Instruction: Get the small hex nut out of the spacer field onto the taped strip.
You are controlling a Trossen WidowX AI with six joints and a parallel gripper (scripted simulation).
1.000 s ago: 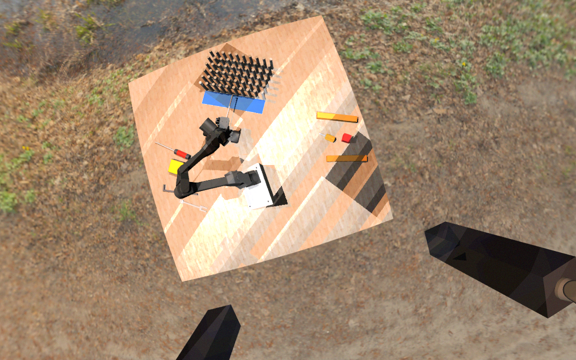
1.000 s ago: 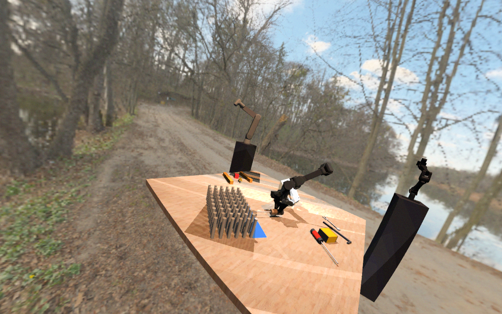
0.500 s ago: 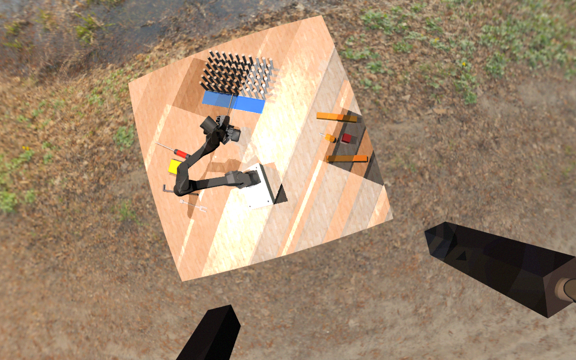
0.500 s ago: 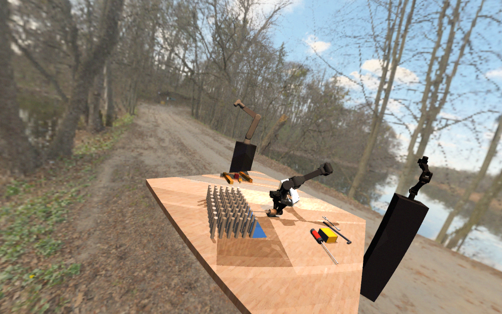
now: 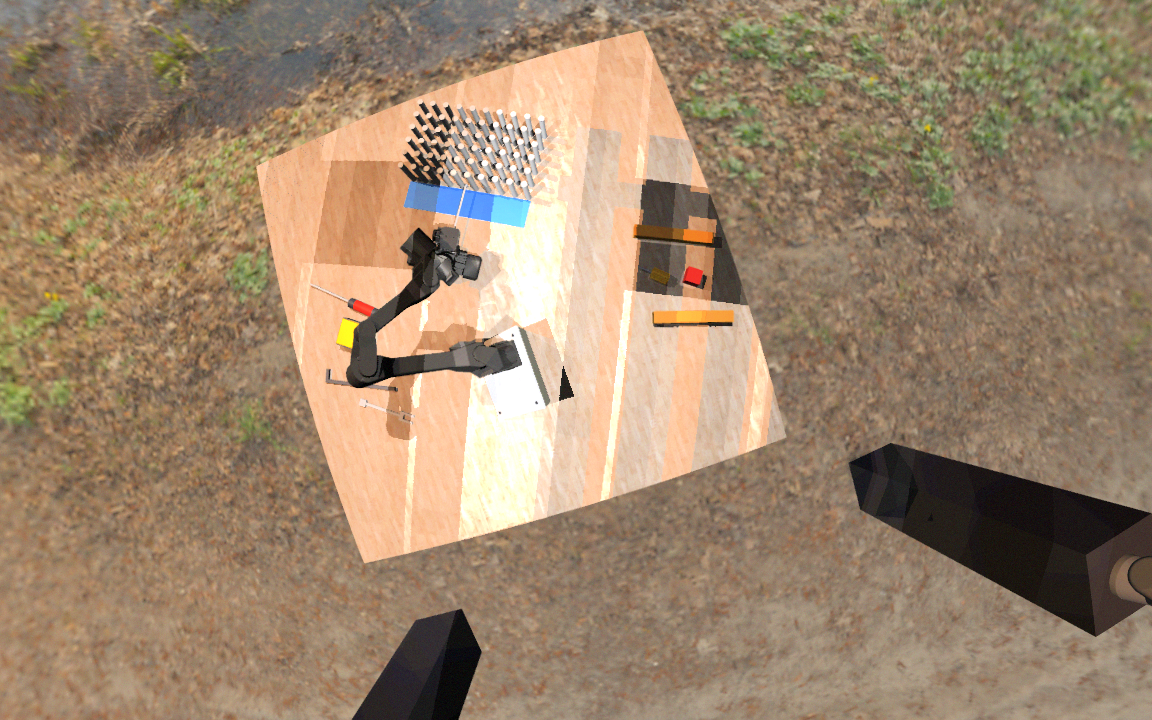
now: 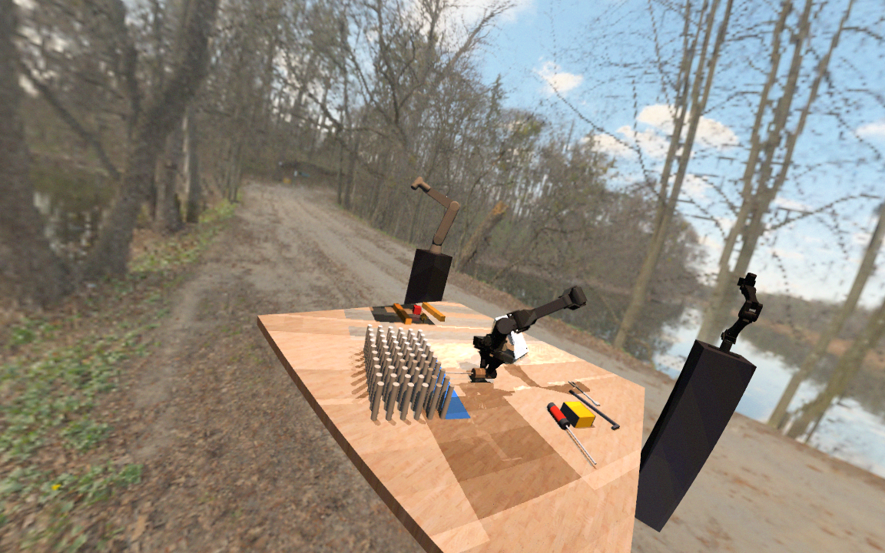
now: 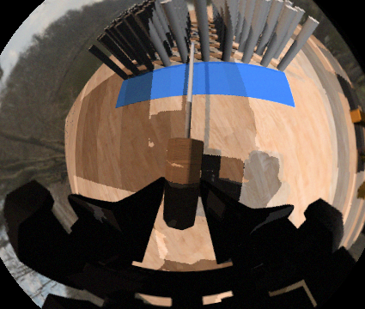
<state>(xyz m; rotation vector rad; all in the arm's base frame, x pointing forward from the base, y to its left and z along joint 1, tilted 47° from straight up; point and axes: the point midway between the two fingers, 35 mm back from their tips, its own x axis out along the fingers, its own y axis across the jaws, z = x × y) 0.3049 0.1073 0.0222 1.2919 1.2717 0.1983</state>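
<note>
My gripper tip is now 140 mm short of the blue taped strip, 90 mm to the left of it and 40 mm above it. The rest, counted from my gripper tip: long metal-rod tool: 90 mm ahead, 60 mm to the right; yellow block: 100 mm behind, 330 mm to the left, 20 mm below; small wrench: 330 mm behind, 320 mm to the left, 30 mm below.
</note>
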